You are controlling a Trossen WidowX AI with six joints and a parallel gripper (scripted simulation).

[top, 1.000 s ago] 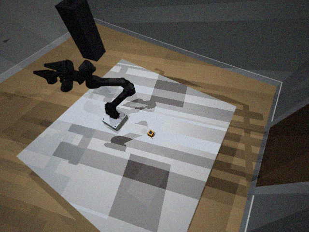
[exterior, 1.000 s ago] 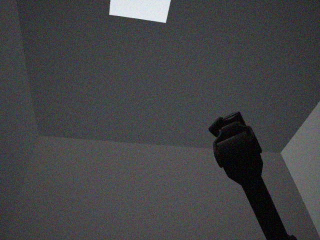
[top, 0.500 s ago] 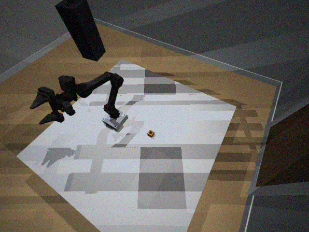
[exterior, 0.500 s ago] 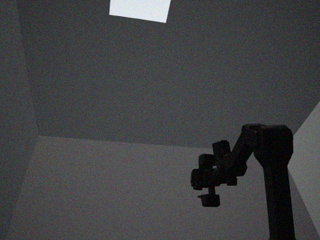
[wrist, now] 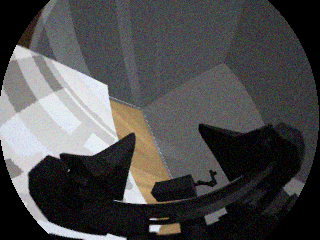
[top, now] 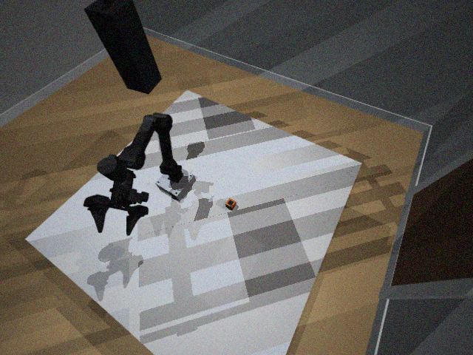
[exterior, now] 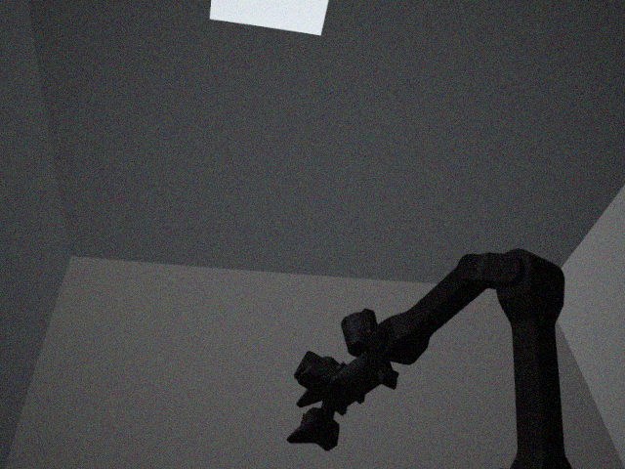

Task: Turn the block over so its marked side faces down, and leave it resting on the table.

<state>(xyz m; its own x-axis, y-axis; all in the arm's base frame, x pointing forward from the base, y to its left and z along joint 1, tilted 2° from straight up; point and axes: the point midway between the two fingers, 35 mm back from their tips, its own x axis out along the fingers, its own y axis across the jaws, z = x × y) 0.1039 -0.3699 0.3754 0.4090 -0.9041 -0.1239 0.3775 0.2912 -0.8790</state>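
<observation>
The orange block is 21 cm ahead of my gripper tip, 37 cm to the left of it and 40 cm below it.
</observation>
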